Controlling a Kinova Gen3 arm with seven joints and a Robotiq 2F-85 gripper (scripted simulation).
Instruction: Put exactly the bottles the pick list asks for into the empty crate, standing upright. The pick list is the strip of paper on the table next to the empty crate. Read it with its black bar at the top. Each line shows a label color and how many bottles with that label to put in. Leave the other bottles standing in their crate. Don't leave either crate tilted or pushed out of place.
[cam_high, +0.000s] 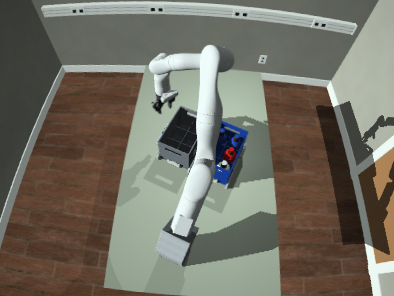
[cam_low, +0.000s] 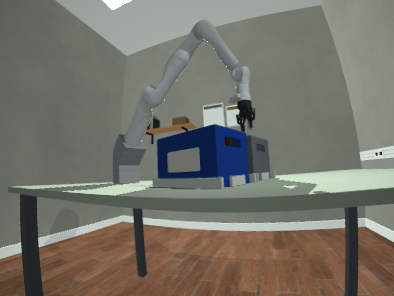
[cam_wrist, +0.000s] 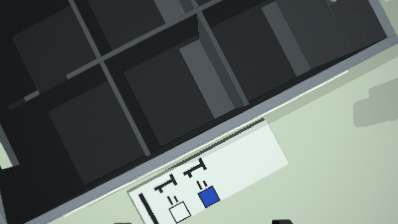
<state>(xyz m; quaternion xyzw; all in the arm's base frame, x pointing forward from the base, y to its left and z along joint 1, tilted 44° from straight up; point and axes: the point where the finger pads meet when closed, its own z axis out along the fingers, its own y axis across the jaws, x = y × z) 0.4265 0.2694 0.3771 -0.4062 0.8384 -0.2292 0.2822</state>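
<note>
Right now my hand is 350 mm to the left of the white bottle, 220 mm past it and 180 mm above it. Round my hand: green-capped bottle: 260 mm to the right, 190 mm behind, 180 mm below; then blue crate: 340 mm to the right, 180 mm below, 120 mm behind; then grey crate: 180 mm below, 110 mm to the right, 50 mm behind.
</note>
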